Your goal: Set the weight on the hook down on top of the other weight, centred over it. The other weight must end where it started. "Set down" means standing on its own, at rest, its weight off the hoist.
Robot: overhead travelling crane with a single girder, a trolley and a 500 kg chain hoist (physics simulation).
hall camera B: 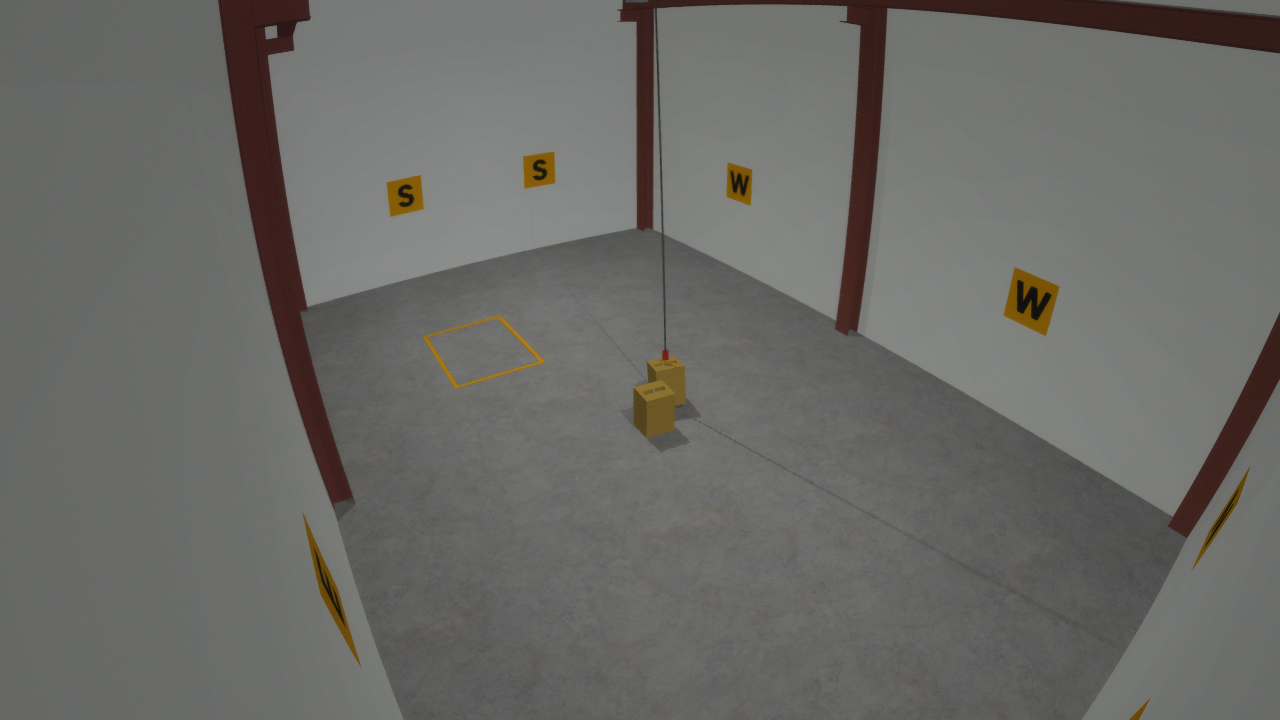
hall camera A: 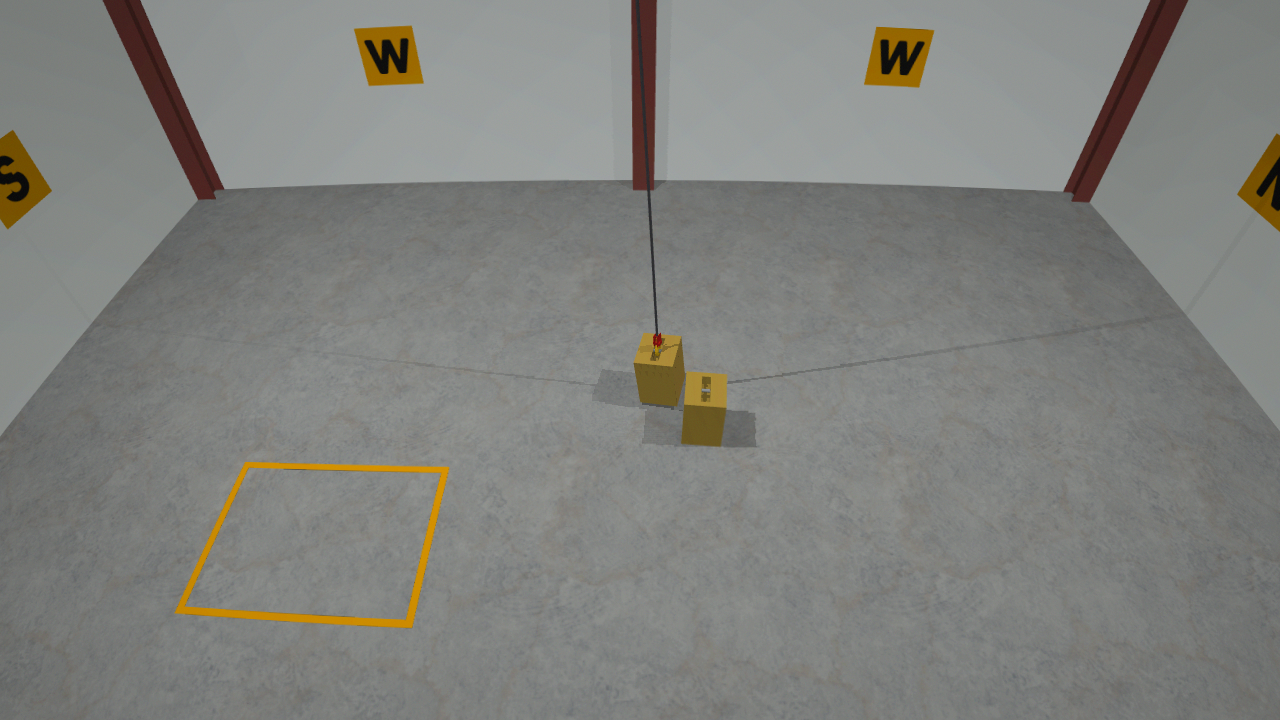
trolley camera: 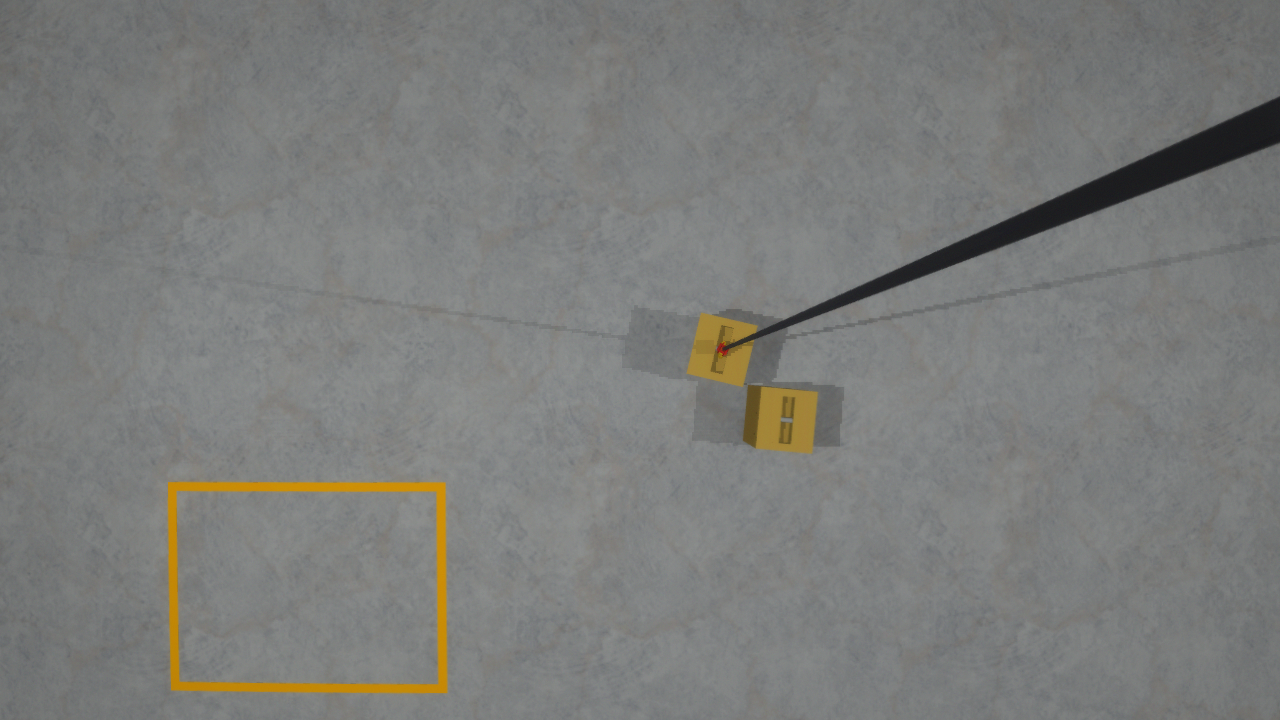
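Observation:
My hook (hall camera A: pixel 657 341) (hall camera B: pixel 665 355) (trolley camera: pixel 722 349) is red and engaged with the top of a yellow box-shaped weight (hall camera A: pixel 658 385) (hall camera B: pixel 677 385) (trolley camera: pixel 705 360). This weight is upright, turned slightly, and low over the floor; any gap under it is too small to judge. The other yellow weight (hall camera A: pixel 704 425) (hall camera B: pixel 654 413) (trolley camera: pixel 801 434) stands upright on the floor, with a slotted top and a small bar. In the trolley view it is to the lower right of the hooked weight, their nearest corners almost meeting. Whether they touch cannot be told. The hooked weight is beside it, not above it.
An orange marked rectangle (hall camera A: pixel 347 618) (hall camera B: pixel 501 374) (trolley camera: pixel 441 586) lies on the floor, left of both weights in hall camera A. The dark chain (hall camera A: pixel 652 250) (hall camera B: pixel 662 223) (trolley camera: pixel 984 238) runs up from the hook. Walls with red columns (hall camera A: pixel 643 107) (hall camera B: pixel 863 161) border the hall.

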